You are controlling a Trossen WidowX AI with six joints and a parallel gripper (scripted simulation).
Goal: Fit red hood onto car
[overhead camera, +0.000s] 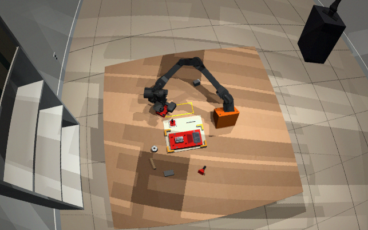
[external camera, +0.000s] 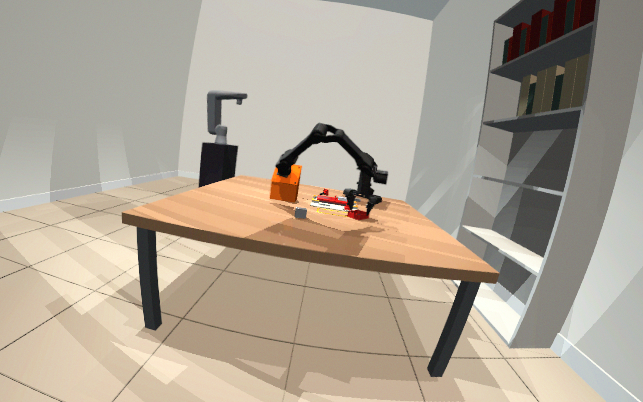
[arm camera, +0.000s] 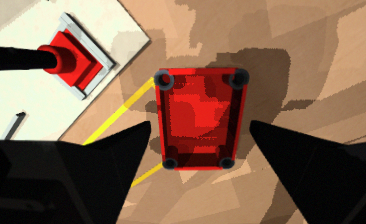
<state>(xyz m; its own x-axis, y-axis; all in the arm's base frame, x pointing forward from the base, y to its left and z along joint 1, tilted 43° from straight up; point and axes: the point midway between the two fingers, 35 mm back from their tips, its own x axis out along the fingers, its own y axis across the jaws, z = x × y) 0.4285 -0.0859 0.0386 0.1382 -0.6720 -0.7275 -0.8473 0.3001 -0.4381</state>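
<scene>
Right now the red hood is 1 cm below my gripper tip. The rest, counted from my gripper tip: wooden dowel 6 cm ahead, 38 cm to the left, 1 cm below.
</scene>
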